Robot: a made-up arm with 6 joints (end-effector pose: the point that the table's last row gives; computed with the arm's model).
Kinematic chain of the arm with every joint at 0, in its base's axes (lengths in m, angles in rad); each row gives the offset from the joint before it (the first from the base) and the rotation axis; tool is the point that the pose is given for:
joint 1: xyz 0 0 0.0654 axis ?
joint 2: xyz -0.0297 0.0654 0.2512 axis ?
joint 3: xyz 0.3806 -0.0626 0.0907 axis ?
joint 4: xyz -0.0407 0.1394 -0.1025 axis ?
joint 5: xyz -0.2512 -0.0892 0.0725 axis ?
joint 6: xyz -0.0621 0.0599 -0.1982 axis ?
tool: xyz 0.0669 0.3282 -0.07
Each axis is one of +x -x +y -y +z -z.
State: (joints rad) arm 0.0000 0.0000 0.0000 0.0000 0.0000 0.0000
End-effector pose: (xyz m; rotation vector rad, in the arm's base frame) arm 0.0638 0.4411 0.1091 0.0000 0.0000 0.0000
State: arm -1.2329 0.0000 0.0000 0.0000 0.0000 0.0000
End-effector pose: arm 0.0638 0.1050 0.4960 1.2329 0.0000 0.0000
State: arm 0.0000 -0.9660 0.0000 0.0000 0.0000 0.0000
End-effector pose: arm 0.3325 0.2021 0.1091 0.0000 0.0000 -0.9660
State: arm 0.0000 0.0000 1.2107 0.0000 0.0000 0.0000
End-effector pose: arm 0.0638 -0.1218 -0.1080 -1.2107 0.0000 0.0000
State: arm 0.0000 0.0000 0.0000 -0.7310 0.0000 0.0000
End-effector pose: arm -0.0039 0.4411 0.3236 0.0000 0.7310 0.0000
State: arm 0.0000 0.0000 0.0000 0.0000 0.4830 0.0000
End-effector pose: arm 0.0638 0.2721 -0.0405 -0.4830 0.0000 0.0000
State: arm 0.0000 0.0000 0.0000 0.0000 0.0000 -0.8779
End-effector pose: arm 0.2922 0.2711 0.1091 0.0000 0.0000 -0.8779
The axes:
joint 1: -x
joint 2: +z
joint 3: -x
joint 4: -y
joint 5: -x
joint 6: +z

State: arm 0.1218 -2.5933 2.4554 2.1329 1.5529 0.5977
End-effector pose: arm -0.7905 -0.1928 0.8151 -2.2479 1.3690 0.9952
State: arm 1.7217 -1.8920 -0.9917 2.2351 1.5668 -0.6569
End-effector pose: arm -0.3550 0.2063 0.4343 -0.8371 1.3322 0.7288
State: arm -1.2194 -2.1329 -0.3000 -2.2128 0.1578 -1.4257
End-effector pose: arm -0.1328 -0.3577 0.1238 -0.9809 -2.7594 -0.2028
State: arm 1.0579 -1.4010 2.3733 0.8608 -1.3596 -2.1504
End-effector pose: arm -0.3965 0.0923 0.5905 1.5658 1.4636 2.2090
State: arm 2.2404 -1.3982 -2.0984 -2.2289 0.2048 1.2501
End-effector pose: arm -0.5519 0.5554 0.3345 -0.2225 1.4449 1.3805
